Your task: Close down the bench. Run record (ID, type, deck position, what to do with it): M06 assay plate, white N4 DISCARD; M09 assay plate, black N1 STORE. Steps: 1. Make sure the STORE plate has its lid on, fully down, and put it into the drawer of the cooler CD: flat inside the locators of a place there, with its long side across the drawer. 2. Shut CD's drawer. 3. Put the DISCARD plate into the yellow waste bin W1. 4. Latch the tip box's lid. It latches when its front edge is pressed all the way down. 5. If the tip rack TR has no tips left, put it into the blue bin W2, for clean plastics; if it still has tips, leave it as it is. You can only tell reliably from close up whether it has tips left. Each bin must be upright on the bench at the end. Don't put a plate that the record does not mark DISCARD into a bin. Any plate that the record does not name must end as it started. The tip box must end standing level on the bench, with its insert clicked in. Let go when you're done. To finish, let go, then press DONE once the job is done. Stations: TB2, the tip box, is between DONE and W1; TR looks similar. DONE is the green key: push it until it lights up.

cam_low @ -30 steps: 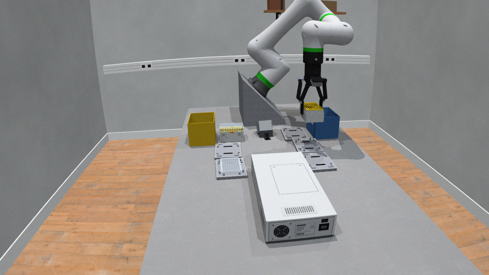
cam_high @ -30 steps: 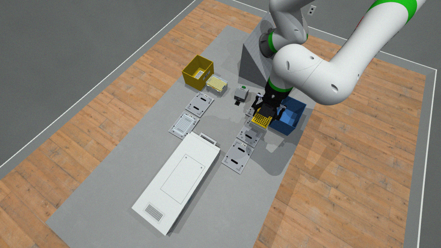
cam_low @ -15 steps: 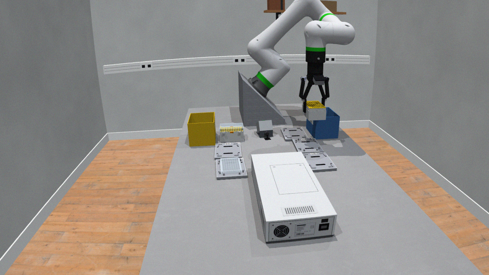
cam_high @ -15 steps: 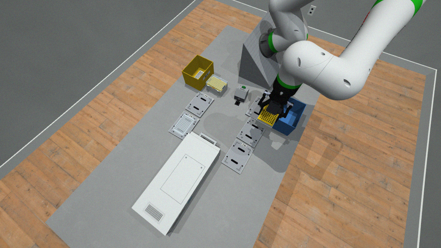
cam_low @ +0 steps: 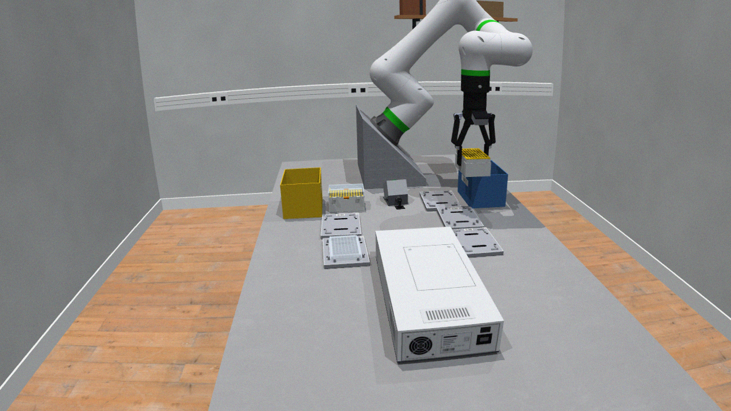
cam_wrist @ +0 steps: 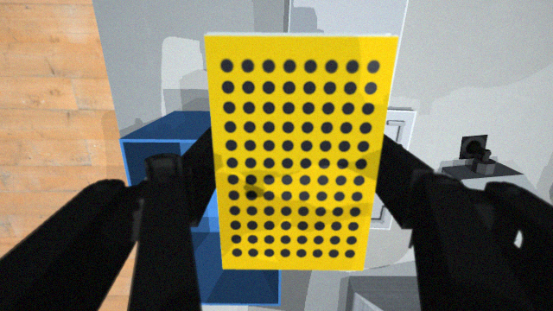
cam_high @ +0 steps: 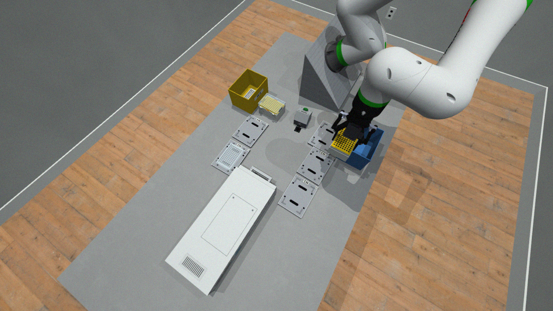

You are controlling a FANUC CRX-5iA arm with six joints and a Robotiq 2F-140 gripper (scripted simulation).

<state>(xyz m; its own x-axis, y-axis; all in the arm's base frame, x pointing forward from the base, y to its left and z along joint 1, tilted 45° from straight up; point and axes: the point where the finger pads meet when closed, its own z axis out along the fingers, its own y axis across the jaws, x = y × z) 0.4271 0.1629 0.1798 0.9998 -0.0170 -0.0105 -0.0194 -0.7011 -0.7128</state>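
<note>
My hand is 15 cm above the blue bin W2, 9 cm past it and 7 cm to the right of it. Also, from my hand: green DONE key (24 cm to the right, 15 cm behind, 12 cm below); tip rack TR (1 cm to the right, 1 cm below, 1 cm behind); nest N1 (26 cm ahead, 18 cm below, 7 cm to the right).
</note>
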